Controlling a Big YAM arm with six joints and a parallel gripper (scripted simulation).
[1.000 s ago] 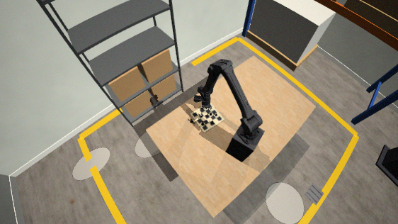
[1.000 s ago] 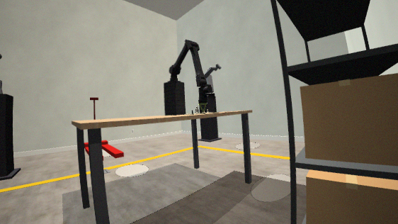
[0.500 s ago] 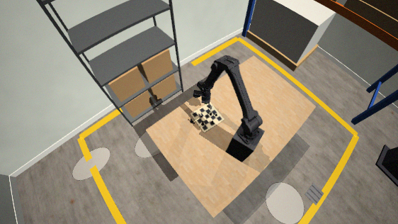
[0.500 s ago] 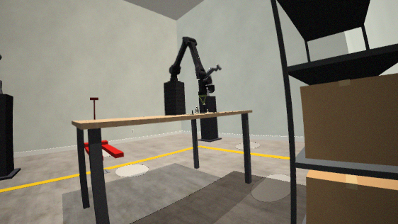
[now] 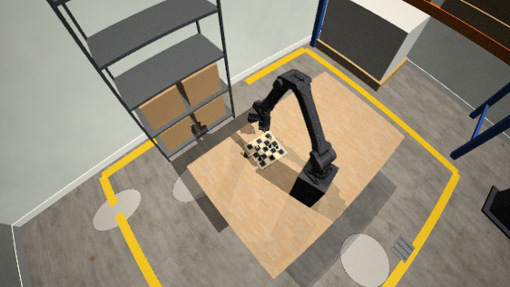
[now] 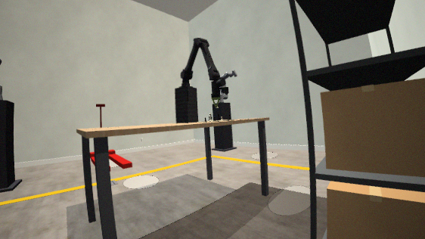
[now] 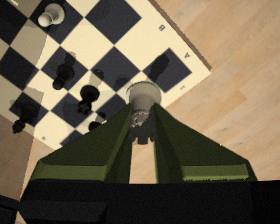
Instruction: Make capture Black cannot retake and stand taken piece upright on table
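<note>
Now: the white pawn 3 cm behind my hand, 8 cm to the left of it and 10 cm below it. Also, from my hand: black piece 11 cm behind, 12 cm to the left, 9 cm below; chessboard 7 cm behind, 4 cm to the left, 12 cm below; dark chess piece 3 cm behind, 18 cm to the left, 10 cm below.
</note>
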